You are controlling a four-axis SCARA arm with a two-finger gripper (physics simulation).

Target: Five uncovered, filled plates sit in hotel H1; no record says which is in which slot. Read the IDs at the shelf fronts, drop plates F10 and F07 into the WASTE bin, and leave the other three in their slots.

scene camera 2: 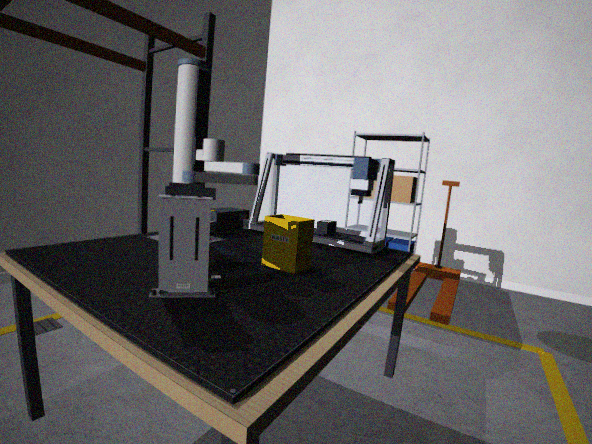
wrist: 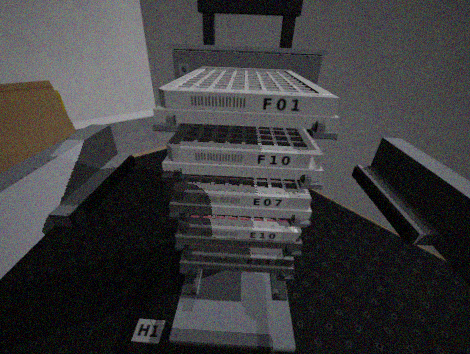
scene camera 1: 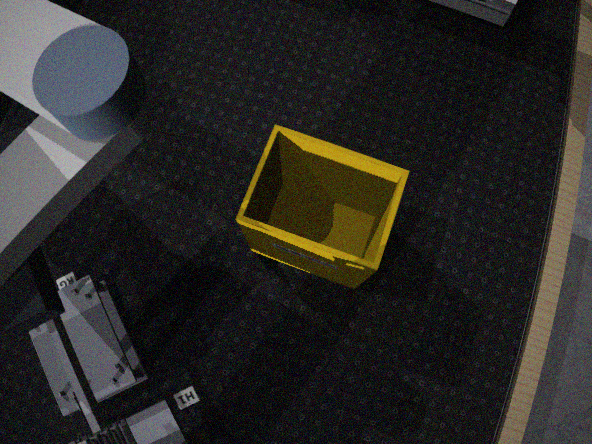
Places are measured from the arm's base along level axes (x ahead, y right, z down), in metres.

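Where they show: gripper, fingertip midpoint: (wrist: 243, 150).
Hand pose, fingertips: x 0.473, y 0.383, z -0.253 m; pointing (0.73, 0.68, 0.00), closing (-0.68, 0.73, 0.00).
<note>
Things, the pixels of their top centre, and the offset from my fingertips. "spot": a spot on its surface instead. Level surfaces: height alone.
- hotel H1 at a spot on its surface: (wrist: 220, 322) spot: dx +0.026, dy +0.004, dz +0.233 m
- F01 at its top centre: (wrist: 246, 76) dx +0.048, dy +0.045, dz -0.026 m
- F10 at its top centre: (wrist: 244, 116) dx +0.048, dy +0.045, dz +0.003 m
- E07 at its top centre: (wrist: 242, 149) dx +0.048, dy +0.045, dz +0.031 m
- E10 at its top centre: (wrist: 240, 178) dx +0.048, dy +0.045, dz +0.059 m
- lowest plate at its top centre: (wrist: 239, 202) dx +0.048, dy +0.045, dz +0.087 m
- yellow WASTE bin at its top centre: (scene camera 1: 324, 194) (scene camera 2: 289, 217) dx +0.173, dy -0.357, dz +0.041 m
- H1 tag at its top centre: (scene camera 1: 186, 397) (wrist: 148, 330) dx +0.074, dy -0.065, dz +0.240 m
- grey fixture with pegs, top centre: (scene camera 1: 72, 345) dx -0.089, dy -0.083, dz +0.171 m
- black table mat at its surface level: dz +0.240 m
In the wrist view my gripper (wrist: 243, 150) is open and empty, its fingers wide apart on either side of the lower plates in hotel H1 (wrist: 220, 322). The plates are stacked one above another. From the top, their fronts read F01 (wrist: 240, 102), F10 (wrist: 225, 158), E07 (wrist: 227, 201) and E10 (wrist: 225, 233). The front of the lowest plate (wrist: 227, 261) is in shadow and its ID cannot be read. The yellow WASTE bin (scene camera 1: 345, 154) (scene camera 2: 286, 247) stands open-topped on the table, with no plate visible inside in scene camera 1.
The H1 tag (scene camera 1: 186, 397) (wrist: 148, 330) lies beside the hotel. A grey fixture with pegs (scene camera 1: 95, 350) stands near it. The arm (scene camera 2: 185, 122) rises from its pedestal (scene camera 2: 184, 240). A gantry frame (scene camera 2: 325, 160) stands beyond the bin. The black table mat (scene camera 1: 450, 320) has a wooden edge (scene camera 1: 545, 300).
</note>
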